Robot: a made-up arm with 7 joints.
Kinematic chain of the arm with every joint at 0, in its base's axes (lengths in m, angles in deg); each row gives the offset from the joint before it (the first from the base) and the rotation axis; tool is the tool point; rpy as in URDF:
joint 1: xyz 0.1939 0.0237 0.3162 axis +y
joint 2: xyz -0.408 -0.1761 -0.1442 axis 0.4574 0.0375 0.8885
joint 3: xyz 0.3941 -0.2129 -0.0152 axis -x
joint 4: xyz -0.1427 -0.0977 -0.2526 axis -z
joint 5: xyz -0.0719 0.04 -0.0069 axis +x
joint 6: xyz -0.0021 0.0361 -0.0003 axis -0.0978 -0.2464 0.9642
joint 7: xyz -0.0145 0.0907 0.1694 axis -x
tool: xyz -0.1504 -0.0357 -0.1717 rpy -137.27 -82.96 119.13
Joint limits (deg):
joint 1: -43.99..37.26
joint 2: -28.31..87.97
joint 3: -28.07..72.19
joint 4: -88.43..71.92
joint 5: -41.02..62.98
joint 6: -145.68..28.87
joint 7: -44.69..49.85
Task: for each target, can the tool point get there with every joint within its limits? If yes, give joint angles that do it. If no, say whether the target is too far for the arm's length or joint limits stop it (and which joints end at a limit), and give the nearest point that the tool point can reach.
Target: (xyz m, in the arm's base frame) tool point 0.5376 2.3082 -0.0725
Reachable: no: too far | nearest point 0.3304 0.4753 -0.1225 | short by 1.845 m
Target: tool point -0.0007 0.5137 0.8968
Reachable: no: joint limits stop it (at a limit: joint 1, joint 2, joint 3, joint 4, joint 7) | nearest point -0.1677 0.3229 0.5189 | short by 0.455 m
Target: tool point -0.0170 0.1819 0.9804
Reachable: no: joint limits stop it (at a limit: joint 1, joint 2, joint 3, joint 7) | nearest point -0.1749 0.1904 0.5491 | short by 0.459 m
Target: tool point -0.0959 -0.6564 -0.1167
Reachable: yes | joints -27.15 -4.32 60.54 -58.74 -21.20 -58.51 -8.98
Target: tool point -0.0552 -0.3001 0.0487
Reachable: yes | joints 3.26 -10.45 3.97 23.31 18.53 -73.18 28.04
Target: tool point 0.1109 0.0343 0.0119
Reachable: yes | joints -22.67 69.25 9.11 -7.88 45.28 -78.81 -21.98
